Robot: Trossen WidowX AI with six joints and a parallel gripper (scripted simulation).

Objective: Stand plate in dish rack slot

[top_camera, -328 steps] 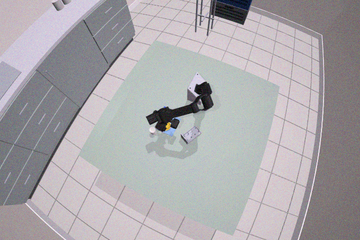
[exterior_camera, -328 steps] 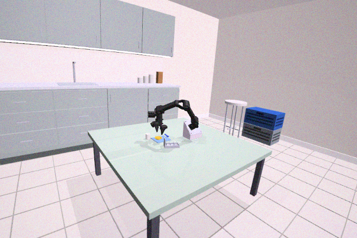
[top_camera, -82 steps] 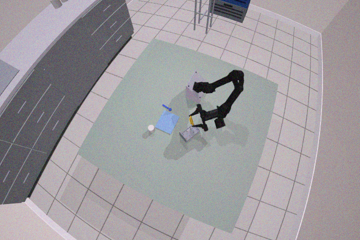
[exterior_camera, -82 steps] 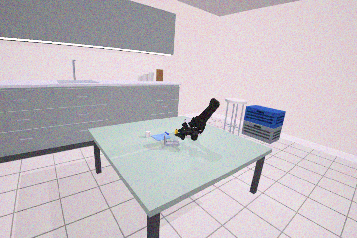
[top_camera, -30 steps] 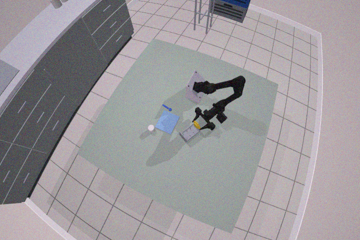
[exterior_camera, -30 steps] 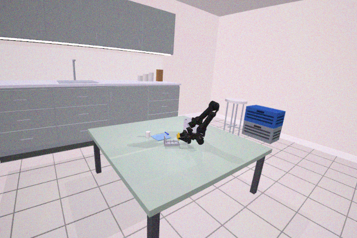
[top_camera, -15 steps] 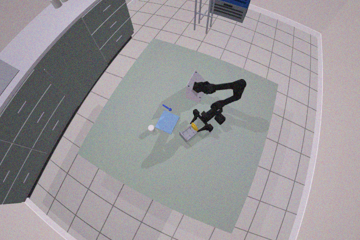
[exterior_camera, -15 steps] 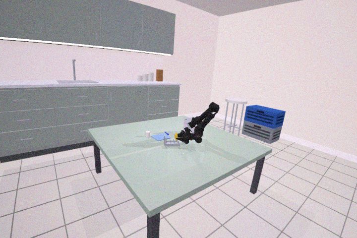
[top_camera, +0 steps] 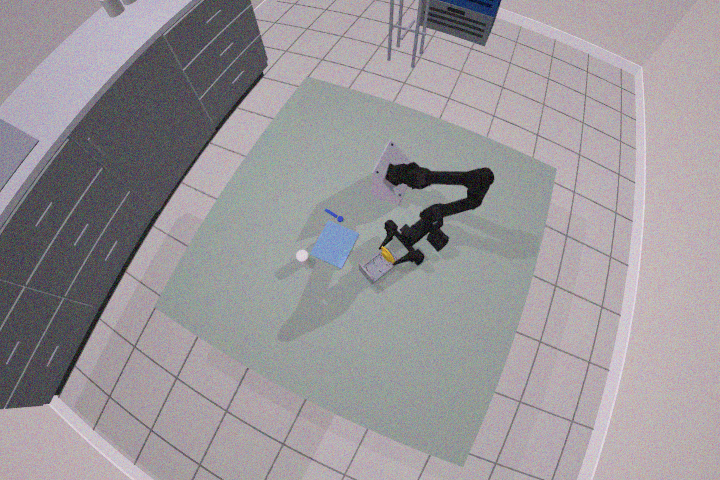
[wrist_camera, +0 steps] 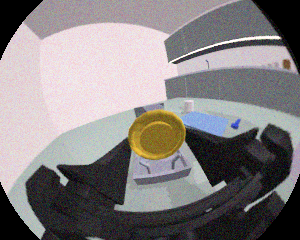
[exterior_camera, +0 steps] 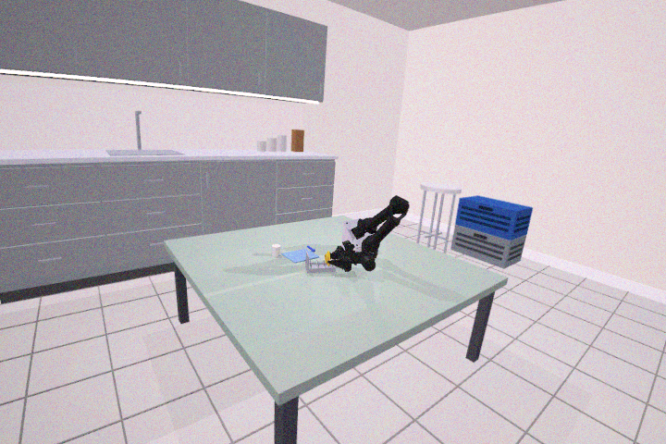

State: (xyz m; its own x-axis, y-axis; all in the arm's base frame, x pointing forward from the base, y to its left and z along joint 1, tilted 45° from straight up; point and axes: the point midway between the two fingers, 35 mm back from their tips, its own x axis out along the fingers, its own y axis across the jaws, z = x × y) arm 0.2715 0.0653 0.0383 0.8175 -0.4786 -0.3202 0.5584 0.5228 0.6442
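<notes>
Right now the yellow plate is 1 cm behind my gripper tip. Also, from my gripper tip: blue spoon (23 cm to the right, 12 cm behind, 5 cm below); grey dish rack (3 cm below, 2 cm ahead, 1 cm to the right); blue mat (20 cm to the right, 5 cm below, 1 cm behind).
</notes>
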